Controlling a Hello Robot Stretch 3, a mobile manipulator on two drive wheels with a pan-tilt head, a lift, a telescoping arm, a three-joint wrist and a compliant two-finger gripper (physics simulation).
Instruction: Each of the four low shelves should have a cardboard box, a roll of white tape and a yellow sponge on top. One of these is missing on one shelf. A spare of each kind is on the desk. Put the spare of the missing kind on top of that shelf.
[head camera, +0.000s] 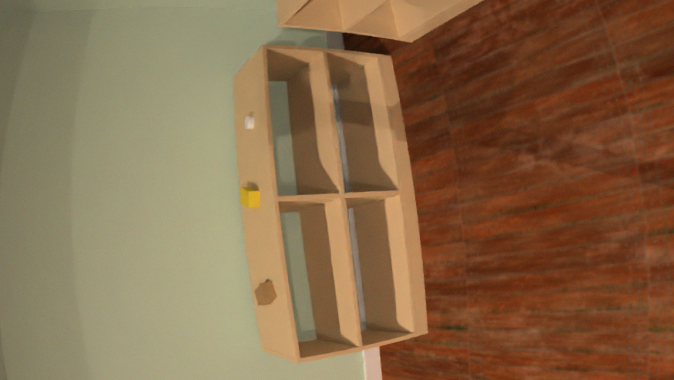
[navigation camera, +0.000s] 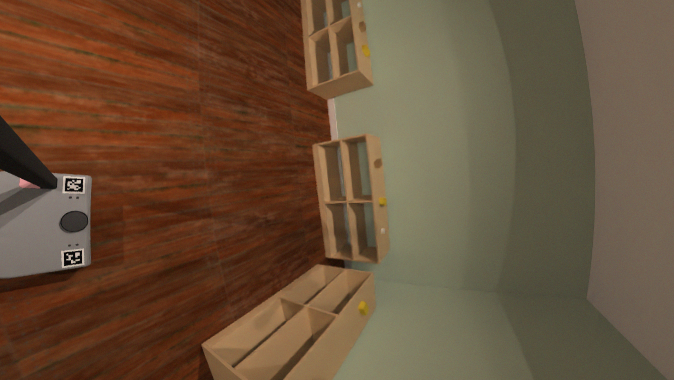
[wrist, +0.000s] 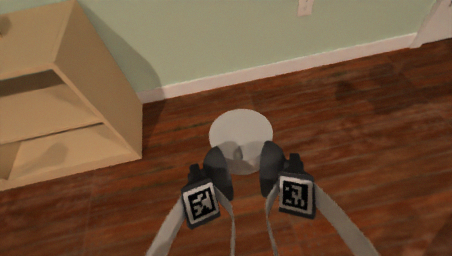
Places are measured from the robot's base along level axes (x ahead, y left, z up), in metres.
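Pixels of known places: gripper, fingertip midpoint: (wrist: 243, 162); robot's base, origin of the base link: (navigation camera: 74, 219).
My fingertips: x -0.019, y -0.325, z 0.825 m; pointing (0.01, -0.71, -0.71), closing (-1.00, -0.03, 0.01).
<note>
Ahead of a thing's pixels: the offset from my fingertips to its top centre. "*": to the spot under its first point. Level surfaces: height alone.
My gripper (wrist: 243, 162) is shut on a roll of white tape, seen as a pale round disc {dx +0.001, dy -0.017, dz +0.018 m} (wrist: 240, 129) between the fingertips, above the floor. A low shelf {dz -0.214 m} (head camera: 257, 240) (navigation camera: 382, 216) carries a white tape roll {dx +1.966, dy +0.087, dz -0.191 m} (head camera: 249, 122) (navigation camera: 383, 230), a yellow sponge {dx +1.951, dy +0.376, dz -0.170 m} (head camera: 250, 197) (navigation camera: 382, 201) and a cardboard box {dx +1.846, dy +0.738, dz -0.165 m} (head camera: 266, 292) (navigation camera: 378, 163). The corner shelf (navigation camera: 341, 345) has a yellow sponge {dx +1.433, dy -0.450, dz -0.170 m} (navigation camera: 363, 308) on top; part of it is cut off. A further shelf (navigation camera: 342, 85) carries white tape (navigation camera: 359, 4), a box (navigation camera: 362, 26) and a sponge (navigation camera: 366, 50). The desk does not show.
In the wrist view a shelf's side panel {* dx +0.529, dy -0.561, dz -0.443 m} (wrist: 102, 90) stands left of the gripper, near the wall (wrist: 200, 45). Another shelf (head camera: 290, 10) shows at the head view's top edge. My grey base (navigation camera: 35, 240) and a dark mast part (navigation camera: 22, 155) show at the navigation view's left.
</note>
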